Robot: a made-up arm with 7 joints.
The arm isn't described. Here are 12 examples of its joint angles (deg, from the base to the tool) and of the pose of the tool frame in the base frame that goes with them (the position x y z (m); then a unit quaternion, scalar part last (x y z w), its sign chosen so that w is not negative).
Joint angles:
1: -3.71 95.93 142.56 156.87 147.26 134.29 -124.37
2: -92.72 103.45 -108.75 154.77 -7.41 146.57 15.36
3: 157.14 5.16 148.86 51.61 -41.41 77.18 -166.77
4: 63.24 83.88 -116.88 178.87 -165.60 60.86 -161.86
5: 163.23 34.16 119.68 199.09 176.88 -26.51 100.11
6: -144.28 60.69 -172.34 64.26 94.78 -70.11 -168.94
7: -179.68 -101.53 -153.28 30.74 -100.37 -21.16 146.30
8: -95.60 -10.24 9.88 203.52 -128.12 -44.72 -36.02
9: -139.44 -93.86 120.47 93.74 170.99 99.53 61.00
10: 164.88 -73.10 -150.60 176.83 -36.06 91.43 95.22
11: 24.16 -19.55 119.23 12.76 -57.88 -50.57 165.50
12: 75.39 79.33 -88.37 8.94 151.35 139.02 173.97
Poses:
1: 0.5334 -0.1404 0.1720 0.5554 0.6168 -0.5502 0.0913
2: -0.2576 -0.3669 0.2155 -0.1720 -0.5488 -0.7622 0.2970
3: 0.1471 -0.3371 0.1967 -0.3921 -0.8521 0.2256 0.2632
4: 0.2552 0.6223 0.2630 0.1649 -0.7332 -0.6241 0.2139
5: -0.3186 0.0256 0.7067 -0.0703 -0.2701 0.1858 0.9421
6: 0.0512 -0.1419 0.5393 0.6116 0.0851 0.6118 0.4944
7: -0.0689 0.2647 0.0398 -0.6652 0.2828 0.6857 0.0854
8: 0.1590 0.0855 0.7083 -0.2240 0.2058 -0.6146 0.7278
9: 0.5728 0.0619 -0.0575 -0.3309 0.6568 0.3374 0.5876
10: 0.6094 -0.1659 0.1989 -0.5711 0.8111 -0.1236 0.0259
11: -0.3173 0.0379 0.1397 -0.8777 -0.3443 0.3270 0.0653
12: 0.3305 0.0083 0.1135 0.4058 0.6471 0.6372 0.1027
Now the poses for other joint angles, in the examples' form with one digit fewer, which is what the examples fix.
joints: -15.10 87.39 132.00 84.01 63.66 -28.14 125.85
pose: 0.434 0.304 0.368 0.155 0.574 0.799 0.086
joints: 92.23 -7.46 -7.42 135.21 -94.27 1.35 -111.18
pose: -0.082 0.251 0.801 -0.252 0.198 0.469 0.823
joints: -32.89 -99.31 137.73 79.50 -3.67 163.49 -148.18
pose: -0.014 0.167 0.048 0.218 0.273 -0.934 0.068
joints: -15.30 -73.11 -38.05 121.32 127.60 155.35 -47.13
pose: -0.373 0.133 0.505 0.227 0.855 0.463 0.057
